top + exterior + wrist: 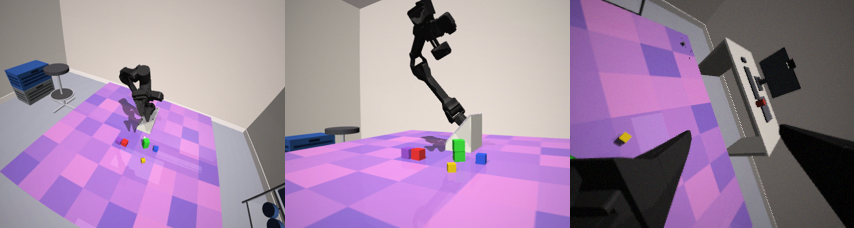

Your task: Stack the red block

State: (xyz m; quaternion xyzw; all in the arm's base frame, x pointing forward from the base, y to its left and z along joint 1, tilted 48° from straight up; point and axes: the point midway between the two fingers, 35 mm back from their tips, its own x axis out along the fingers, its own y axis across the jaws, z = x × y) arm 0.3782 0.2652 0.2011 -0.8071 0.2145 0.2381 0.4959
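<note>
The red block is 110 mm behind my gripper tip, 120 mm to the right of it and 380 mm below it. The rest, counted from my gripper tip: yellow block (40 mm behind, 60 mm to the left, 390 mm below); purple block (100 mm behind, 160 mm to the right, 380 mm below); blue block (170 mm behind, 110 mm to the left, 380 mm below).
</note>
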